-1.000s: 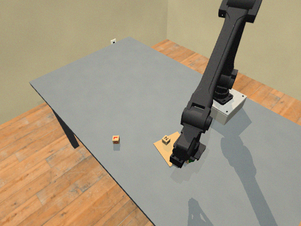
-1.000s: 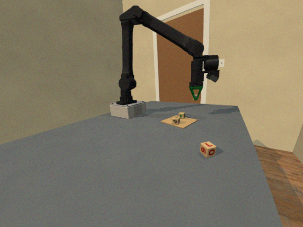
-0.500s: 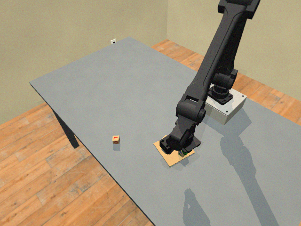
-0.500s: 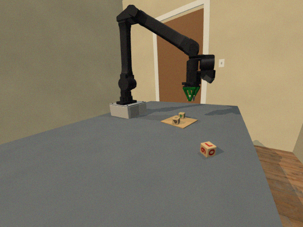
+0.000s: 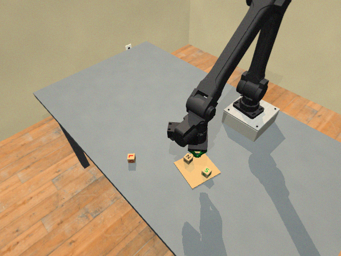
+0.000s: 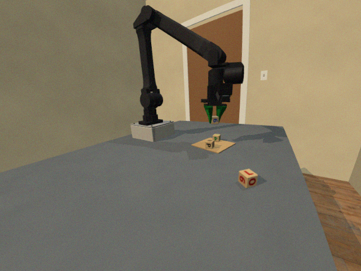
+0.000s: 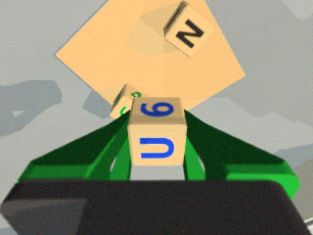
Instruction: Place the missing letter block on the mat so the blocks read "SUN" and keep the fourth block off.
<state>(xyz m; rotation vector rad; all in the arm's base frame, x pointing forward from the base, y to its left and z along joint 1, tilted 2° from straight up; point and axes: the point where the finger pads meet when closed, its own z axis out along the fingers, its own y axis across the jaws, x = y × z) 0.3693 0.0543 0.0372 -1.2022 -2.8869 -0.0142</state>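
My gripper is now 100 mm above the tan mat. From my hand the other things lie so: block (10 mm above).
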